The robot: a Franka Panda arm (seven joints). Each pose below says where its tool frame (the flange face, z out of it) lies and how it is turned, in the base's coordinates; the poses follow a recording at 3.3 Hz.
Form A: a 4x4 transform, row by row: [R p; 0 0 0 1], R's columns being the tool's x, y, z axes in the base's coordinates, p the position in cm. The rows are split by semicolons.
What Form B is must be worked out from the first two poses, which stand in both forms.
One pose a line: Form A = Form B
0.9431 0.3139 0.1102 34.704; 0.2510 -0.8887 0.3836 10.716; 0.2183 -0.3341 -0.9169 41.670; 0 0 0 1 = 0.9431 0.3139 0.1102 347.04; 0.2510 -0.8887 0.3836 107.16; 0.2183 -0.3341 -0.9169 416.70; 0 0 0 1
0.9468 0.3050 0.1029 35.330; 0.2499 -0.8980 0.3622 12.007; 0.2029 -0.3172 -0.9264 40.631; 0 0 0 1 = 0.9468 0.3050 0.1029 353.30; 0.2499 -0.8980 0.3622 120.07; 0.2029 -0.3172 -0.9264 406.31; 0 0 0 1
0.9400 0.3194 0.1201 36.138; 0.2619 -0.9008 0.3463 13.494; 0.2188 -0.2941 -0.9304 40.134; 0 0 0 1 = 0.9400 0.3194 0.1201 361.38; 0.2619 -0.9008 0.3463 134.94; 0.2188 -0.2941 -0.9304 401.34; 0 0 0 1
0.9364 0.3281 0.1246 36.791; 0.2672 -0.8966 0.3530 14.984; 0.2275 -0.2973 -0.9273 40.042; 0 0 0 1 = 0.9364 0.3281 0.1246 367.91; 0.2672 -0.8966 0.3530 149.84; 0.2275 -0.2973 -0.9273 400.42; 0 0 0 1
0.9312 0.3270 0.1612 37.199; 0.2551 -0.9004 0.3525 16.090; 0.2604 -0.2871 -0.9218 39.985; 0 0 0 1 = 0.9312 0.3270 0.1612 371.99; 0.2551 -0.9004 0.3525 160.90; 0.2604 -0.2871 -0.9218 399.85; 0 0 0 1
